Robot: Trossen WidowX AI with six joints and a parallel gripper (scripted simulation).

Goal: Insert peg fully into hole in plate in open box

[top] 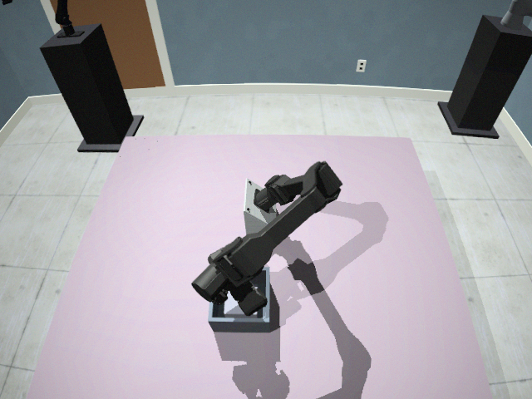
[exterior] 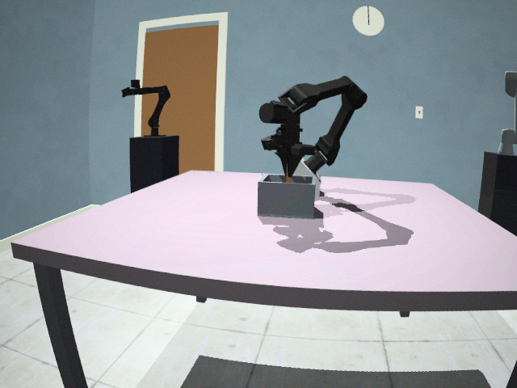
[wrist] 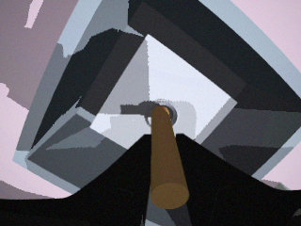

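The pale plate is 90 mm below my hand. The rest, counted from my hand: peg (40 mm below); grey box (110 mm below).
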